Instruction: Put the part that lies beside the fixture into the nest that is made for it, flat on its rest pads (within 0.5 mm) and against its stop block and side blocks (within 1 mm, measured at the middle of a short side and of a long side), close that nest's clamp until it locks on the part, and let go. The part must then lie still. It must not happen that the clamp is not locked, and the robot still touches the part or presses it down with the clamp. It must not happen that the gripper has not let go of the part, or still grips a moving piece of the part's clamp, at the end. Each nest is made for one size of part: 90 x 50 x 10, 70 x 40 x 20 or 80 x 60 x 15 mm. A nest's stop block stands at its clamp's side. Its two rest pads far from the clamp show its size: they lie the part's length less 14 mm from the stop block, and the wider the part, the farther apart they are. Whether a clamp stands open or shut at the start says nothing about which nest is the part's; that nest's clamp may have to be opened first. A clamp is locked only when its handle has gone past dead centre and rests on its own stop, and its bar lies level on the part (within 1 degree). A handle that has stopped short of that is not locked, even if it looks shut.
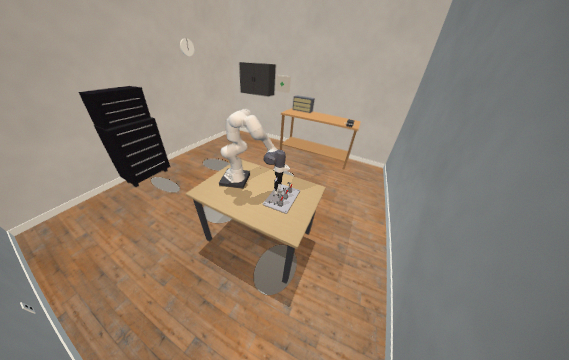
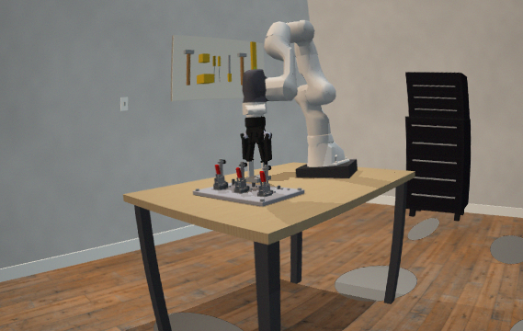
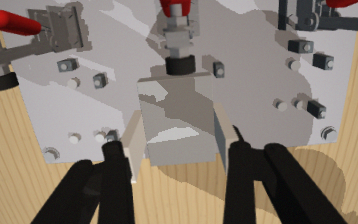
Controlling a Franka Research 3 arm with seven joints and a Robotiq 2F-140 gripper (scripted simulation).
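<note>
My gripper is now 7 cm above the grey fixture plate and 6 cm short of it. From my hand the other things lie so: grey part 3 cm below; then clamp 10 cm to the right, 10 cm ahead, 1 cm below.
</note>
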